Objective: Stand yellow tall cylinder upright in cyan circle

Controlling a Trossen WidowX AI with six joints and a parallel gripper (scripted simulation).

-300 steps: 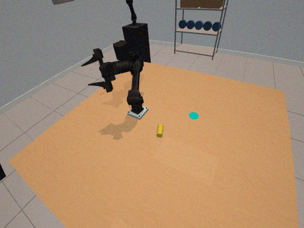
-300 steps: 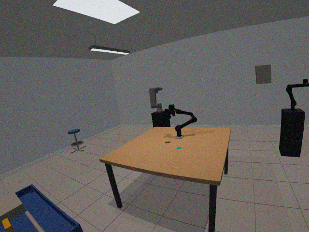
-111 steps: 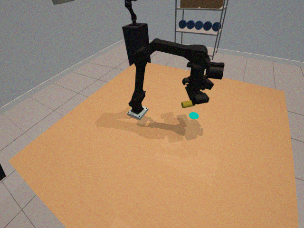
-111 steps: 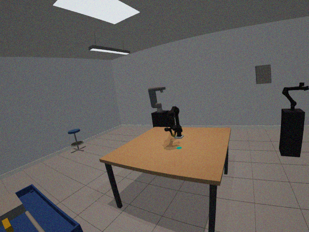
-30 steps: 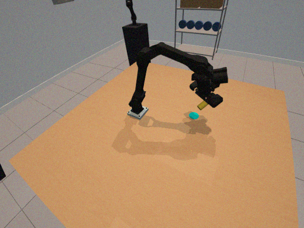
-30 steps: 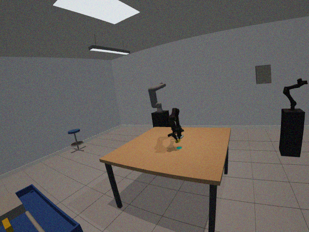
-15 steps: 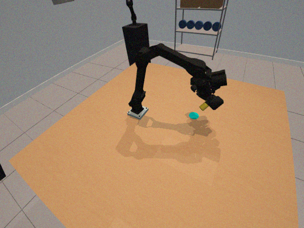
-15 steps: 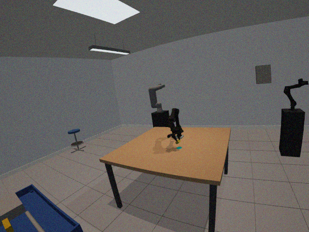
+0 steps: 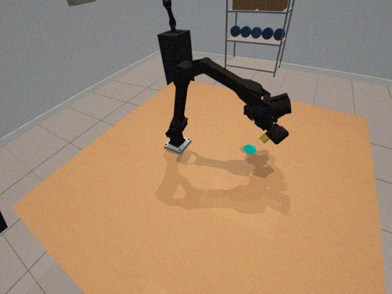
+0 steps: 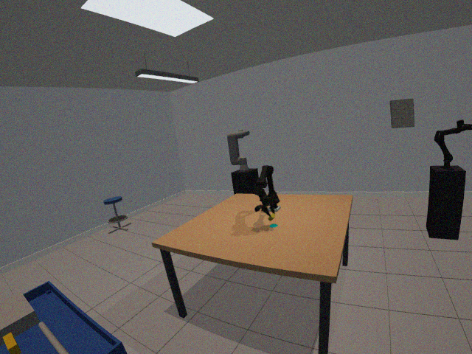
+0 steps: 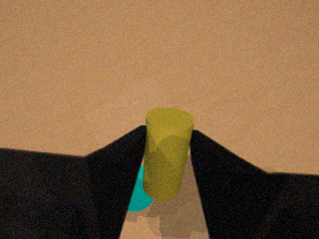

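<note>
The cyan circle lies 11 cm below my gripper tip, 7 cm behind it and 4 cm to the right of it. Also, from my gripper tip: yellow tall cylinder (2 cm below, 1 cm to the right, 1 cm behind).
</note>
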